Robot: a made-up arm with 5 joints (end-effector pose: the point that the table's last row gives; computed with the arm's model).
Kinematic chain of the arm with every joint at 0, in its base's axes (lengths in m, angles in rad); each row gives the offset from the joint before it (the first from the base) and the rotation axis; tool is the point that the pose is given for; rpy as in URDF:
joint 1: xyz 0.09 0 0.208 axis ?
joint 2: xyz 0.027 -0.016 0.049 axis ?
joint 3: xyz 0.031 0 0.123 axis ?
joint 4: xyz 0.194 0 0.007 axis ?
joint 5: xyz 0.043 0.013 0 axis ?
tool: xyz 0 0 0 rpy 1.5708 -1.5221 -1.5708
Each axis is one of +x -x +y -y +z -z.
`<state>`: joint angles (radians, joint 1 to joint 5).
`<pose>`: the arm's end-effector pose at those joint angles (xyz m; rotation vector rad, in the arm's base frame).
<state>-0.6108 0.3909 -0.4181 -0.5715 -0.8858</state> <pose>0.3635 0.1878 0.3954 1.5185 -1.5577 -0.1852</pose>
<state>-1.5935 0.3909 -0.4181 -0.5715 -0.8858</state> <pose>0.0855 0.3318 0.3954 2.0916 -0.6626 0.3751</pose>
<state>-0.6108 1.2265 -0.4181 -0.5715 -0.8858</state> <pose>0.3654 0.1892 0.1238 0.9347 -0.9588 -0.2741</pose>
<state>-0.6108 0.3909 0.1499 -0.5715 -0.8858</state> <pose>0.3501 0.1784 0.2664 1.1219 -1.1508 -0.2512</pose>
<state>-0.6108 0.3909 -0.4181 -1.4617 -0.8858</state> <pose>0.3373 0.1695 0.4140 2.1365 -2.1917 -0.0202</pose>
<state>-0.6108 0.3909 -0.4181 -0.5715 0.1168</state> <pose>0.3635 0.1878 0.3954 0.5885 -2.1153 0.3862</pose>
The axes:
joint 1: -z
joint 2: +y
joint 3: +y
joint 4: +y
joint 5: -x

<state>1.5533 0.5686 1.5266 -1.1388 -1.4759</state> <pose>0.0879 -0.0531 0.1374 -0.0134 -0.9320 -2.9365</pose>
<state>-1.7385 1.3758 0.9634 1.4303 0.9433</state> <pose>0.0948 -0.0103 0.1313 -1.0697 2.3829 1.2888</pose>
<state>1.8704 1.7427 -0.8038 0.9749 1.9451</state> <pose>0.0137 -0.2367 0.0125 0.3264 -0.1055 0.0257</pose>
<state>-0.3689 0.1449 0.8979 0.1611 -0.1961</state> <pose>0.2726 0.0674 0.1700 0.1109 -0.3500 0.1227</pose>
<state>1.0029 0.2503 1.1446 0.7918 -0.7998</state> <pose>0.1431 -0.0889 0.1436 0.0548 0.7085 -1.7851</pose>
